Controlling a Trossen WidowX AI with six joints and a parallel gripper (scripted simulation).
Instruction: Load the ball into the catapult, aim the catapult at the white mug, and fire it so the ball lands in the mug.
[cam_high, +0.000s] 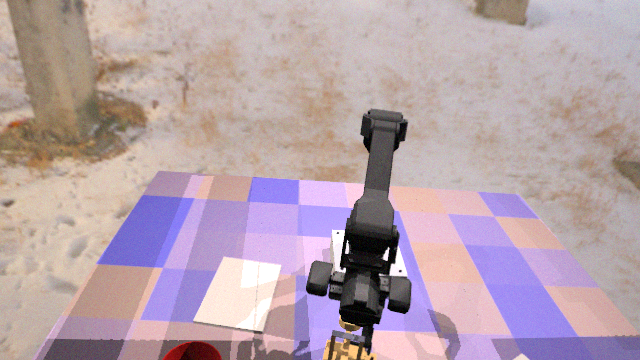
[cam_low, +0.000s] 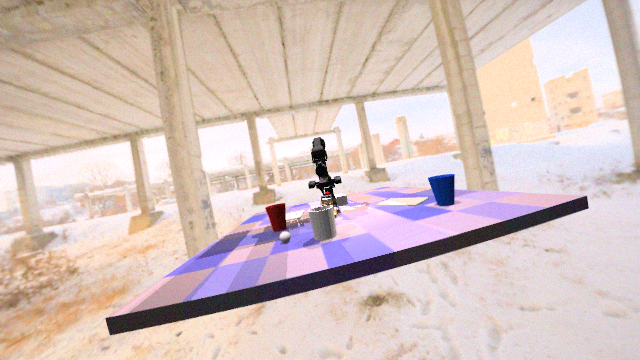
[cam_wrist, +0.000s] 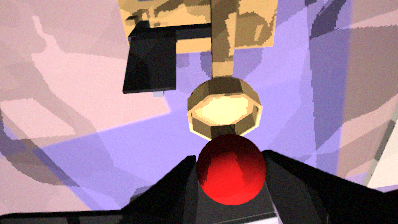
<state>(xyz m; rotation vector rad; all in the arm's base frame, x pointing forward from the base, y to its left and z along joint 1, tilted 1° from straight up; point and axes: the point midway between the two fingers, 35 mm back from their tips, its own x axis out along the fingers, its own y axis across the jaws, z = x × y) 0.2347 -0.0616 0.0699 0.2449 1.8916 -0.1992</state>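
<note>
Now: the tan wooden catapult 6 cm ahead of my gripper tip and 5 cm below it. The rest, counted from my gripper tip: red cup 29 cm to the right, 15 cm ahead, 7 cm below; red ball 1 cm above; white mug 39 cm ahead, 11 cm to the right, 7 cm below.
</note>
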